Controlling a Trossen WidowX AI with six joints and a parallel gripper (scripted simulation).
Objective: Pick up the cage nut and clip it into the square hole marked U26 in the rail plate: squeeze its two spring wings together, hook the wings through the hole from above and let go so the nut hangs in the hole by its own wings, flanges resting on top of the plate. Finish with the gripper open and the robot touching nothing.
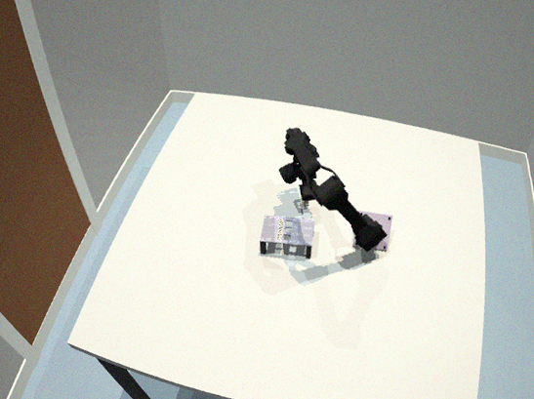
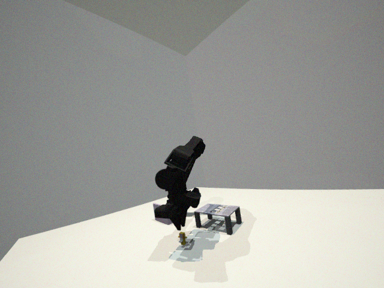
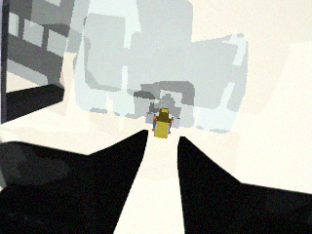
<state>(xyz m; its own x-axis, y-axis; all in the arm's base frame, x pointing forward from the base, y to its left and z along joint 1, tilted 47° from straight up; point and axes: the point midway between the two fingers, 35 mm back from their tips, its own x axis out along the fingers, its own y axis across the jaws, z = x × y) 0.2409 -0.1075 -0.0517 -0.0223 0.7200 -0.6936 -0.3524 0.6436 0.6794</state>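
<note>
Right now the yellow cage nut is 30 mm below my gripper tip.
</note>
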